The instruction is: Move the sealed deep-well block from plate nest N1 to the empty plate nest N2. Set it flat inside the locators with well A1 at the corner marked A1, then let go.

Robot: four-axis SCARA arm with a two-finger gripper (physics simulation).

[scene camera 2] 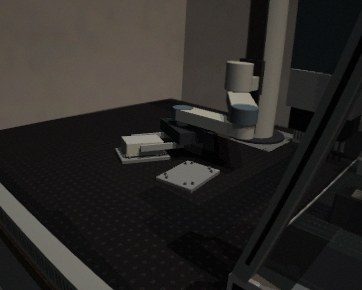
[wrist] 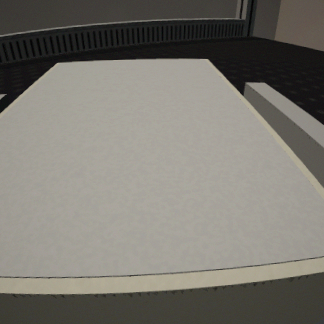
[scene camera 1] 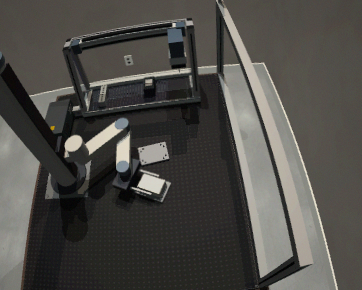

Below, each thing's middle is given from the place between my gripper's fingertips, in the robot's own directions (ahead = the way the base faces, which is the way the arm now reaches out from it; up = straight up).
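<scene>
My hand is 1 cm above the sealed deep-well block [wrist: 139, 183], 2 cm past it and 1 cm to the right of it. Going by their middles, that block is the nearest to my hand of the things named here. Then there is plate nest N2 [scene camera 2: 200, 174], which sits 4 cm below my hand, 1 cm behind it and 23 cm to the left of it.
</scene>
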